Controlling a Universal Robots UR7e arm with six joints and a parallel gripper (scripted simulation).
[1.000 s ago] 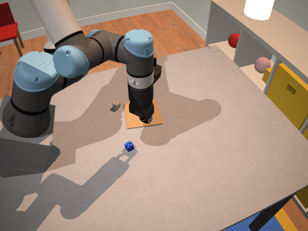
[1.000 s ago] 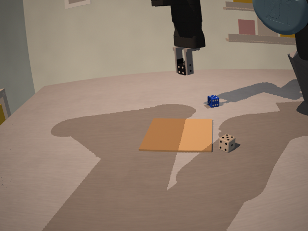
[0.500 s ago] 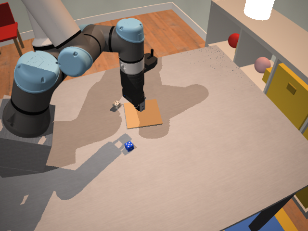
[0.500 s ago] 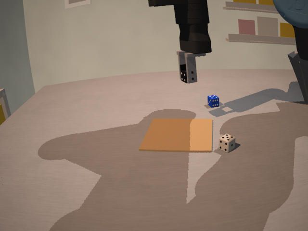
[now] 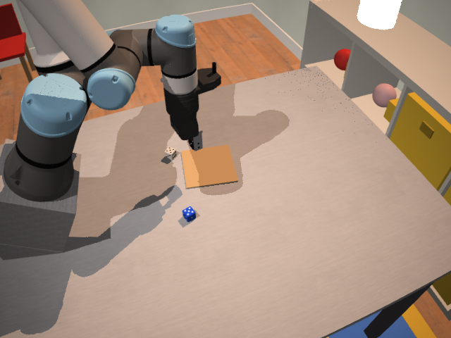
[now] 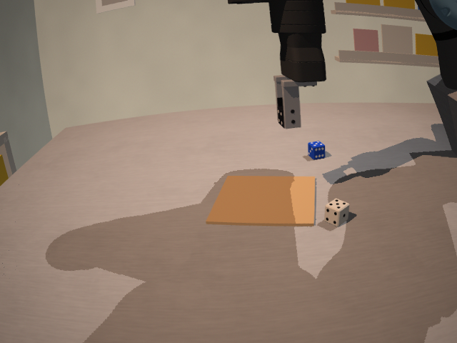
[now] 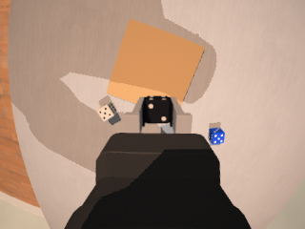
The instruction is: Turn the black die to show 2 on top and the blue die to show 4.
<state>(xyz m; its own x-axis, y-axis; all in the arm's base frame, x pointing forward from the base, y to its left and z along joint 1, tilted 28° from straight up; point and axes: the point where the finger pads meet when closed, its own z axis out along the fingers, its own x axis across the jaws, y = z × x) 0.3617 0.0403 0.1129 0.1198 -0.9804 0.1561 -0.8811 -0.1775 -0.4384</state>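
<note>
The orange mat is 40 mm ahead of my hand, 10 mm to the left of it and 120 mm below it. Round my hand: white die 50 mm behind, 90 mm to the left, 110 mm below; black die 10 mm below; blue die 70 mm behind, 130 mm to the right, 110 mm below.
</note>
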